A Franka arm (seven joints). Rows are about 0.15 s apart.
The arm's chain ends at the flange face. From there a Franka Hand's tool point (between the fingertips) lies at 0.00 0.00 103.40 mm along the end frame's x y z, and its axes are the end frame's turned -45 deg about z.
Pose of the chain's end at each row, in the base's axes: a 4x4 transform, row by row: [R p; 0 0 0 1], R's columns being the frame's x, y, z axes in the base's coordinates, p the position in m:
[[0.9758 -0.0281 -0.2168 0.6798], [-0.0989 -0.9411 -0.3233 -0.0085], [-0.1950 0.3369 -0.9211 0.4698], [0 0 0 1]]
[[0.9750 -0.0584 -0.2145 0.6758], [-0.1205 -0.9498 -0.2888 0.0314], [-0.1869 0.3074 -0.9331 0.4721], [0 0 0 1]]
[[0.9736 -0.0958 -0.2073 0.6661], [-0.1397 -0.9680 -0.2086 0.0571], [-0.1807 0.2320 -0.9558 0.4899], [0 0 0 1]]
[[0.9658 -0.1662 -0.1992 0.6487], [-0.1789 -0.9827 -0.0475 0.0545], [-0.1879 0.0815 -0.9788 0.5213], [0 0 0 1]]
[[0.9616 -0.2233 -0.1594 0.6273], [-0.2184 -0.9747 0.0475 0.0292], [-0.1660 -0.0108 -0.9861 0.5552], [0 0 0 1]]
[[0.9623 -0.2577 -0.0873 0.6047], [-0.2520 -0.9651 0.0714 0.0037], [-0.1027 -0.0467 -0.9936 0.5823], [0 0 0 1]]
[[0.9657 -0.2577 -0.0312 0.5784], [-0.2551 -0.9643 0.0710 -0.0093], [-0.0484 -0.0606 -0.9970 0.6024], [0 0 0 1]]
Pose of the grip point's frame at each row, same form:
[[0.7099 0.6701 -0.2168 0.6574], [0.5955 -0.7354 -0.3233 -0.0419], [-0.3761 0.1003 -0.9211 0.3746], [0 0 0 1]]
[[0.7307 0.6481 -0.2145 0.6536], [0.5864 -0.7568 -0.2888 0.0015], [-0.3495 0.0852 -0.9331 0.3756], [0 0 0 1]]
[[0.7562 0.6207 -0.2073 0.6447], [0.5857 -0.7833 -0.2086 0.0355], [-0.2918 0.0363 -0.9558 0.3911], [0 0 0 1]]
[[0.8004 0.5654 -0.1992 0.6281], [0.5684 -0.8214 -0.0475 0.0496], [-0.1905 -0.0752 -0.9788 0.4201], [0 0 0 1]]
[[0.8379 0.5221 -0.1594 0.6108], [0.5348 -0.8436 0.0475 0.0341], [-0.1097 -0.1250 -0.9861 0.4532], [0 0 0 1]]
[[0.8627 0.4982 -0.0873 0.5957], [0.5042 -0.8606 0.0714 0.0111], [-0.0396 -0.1056 -0.9936 0.4796], [0 0 0 1]]
[[0.8651 0.5006 -0.0312 0.5752], [0.5015 -0.8622 0.0710 -0.0020], [0.0086 -0.0771 -0.9970 0.4993], [0 0 0 1]]

